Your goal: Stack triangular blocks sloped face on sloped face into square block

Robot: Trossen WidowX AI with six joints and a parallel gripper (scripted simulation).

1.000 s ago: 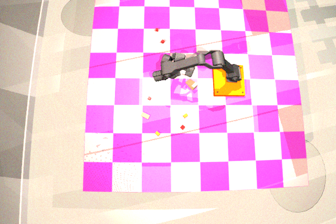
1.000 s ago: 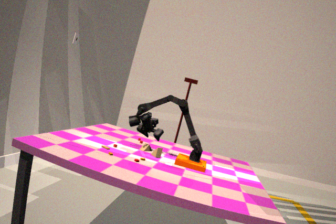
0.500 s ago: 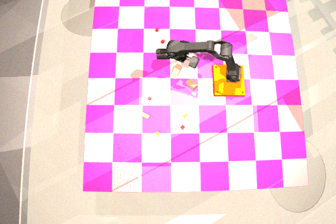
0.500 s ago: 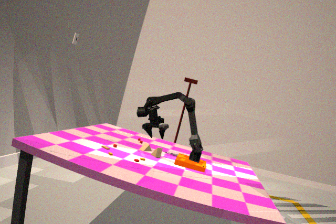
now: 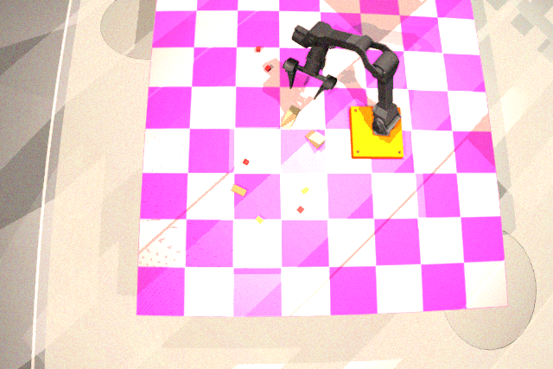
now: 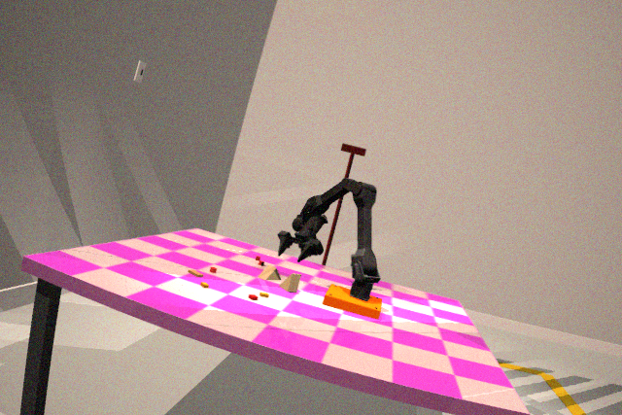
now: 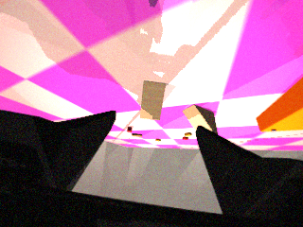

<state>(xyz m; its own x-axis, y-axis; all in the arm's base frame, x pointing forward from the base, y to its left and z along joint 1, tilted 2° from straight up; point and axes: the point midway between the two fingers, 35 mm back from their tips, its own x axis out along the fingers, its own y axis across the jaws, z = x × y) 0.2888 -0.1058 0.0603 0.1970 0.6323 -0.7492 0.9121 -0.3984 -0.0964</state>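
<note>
Right now my gripper tip is 3 cm short of the triangular block, 6 cm to the right of it and 5 cm above it. Round my gripper tip: tan bar 20 cm ahead, 34 cm to the left, 7 cm below.
</note>
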